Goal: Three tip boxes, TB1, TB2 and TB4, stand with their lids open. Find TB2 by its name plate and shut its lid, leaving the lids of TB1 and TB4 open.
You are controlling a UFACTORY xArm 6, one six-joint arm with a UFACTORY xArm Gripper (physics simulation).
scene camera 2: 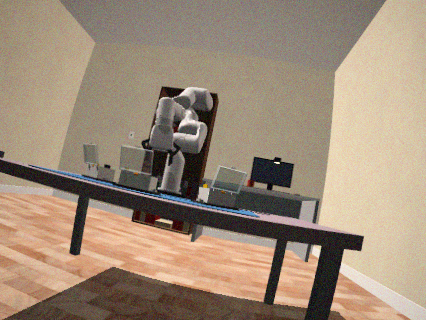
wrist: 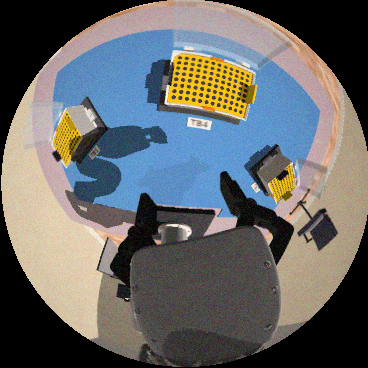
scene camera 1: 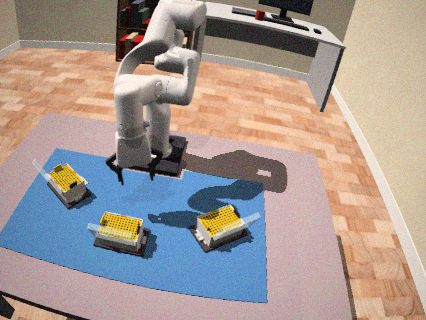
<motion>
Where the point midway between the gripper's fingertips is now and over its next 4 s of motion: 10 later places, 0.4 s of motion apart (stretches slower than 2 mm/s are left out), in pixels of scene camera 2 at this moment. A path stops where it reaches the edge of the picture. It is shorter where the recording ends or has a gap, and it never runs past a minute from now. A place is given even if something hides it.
My gripper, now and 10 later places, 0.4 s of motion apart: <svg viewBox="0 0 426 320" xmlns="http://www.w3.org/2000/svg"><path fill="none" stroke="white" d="M158 163L149 161L122 143L99 126L98 126L95 129L88 148L89 142L91 137L94 128L83 127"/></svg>
</motion>
